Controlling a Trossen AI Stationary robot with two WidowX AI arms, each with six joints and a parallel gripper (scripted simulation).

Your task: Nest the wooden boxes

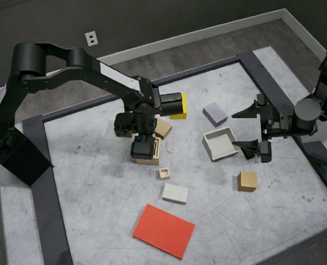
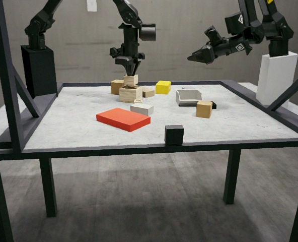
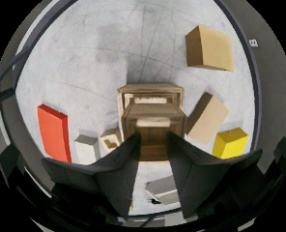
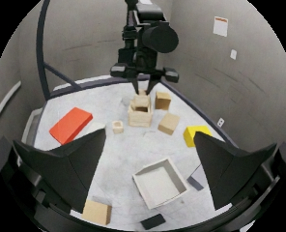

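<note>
Right now my left hand is 16 cm past the white block, 7 cm to the left of it and 12 cm above it. The rest, counted from my left hand: red slab 26 cm behind, 1 cm to the right, 12 cm below; then tan block 10 cm ahead, 5 cm to the right, 12 cm below; then white tray 1 cm behind, 25 cm to the right, 10 cm below.
My right gripper is now 50 mm short of the white tray, 20 mm to the right of it and 190 mm above it. Also, from my right hand: black block: 20 mm ahead, 70 mm to the right, 210 mm below; grey block: 180 mm ahead, 10 mm to the left, 200 mm below; white block: 90 mm behind, 200 mm to the left, 200 mm below.
</note>
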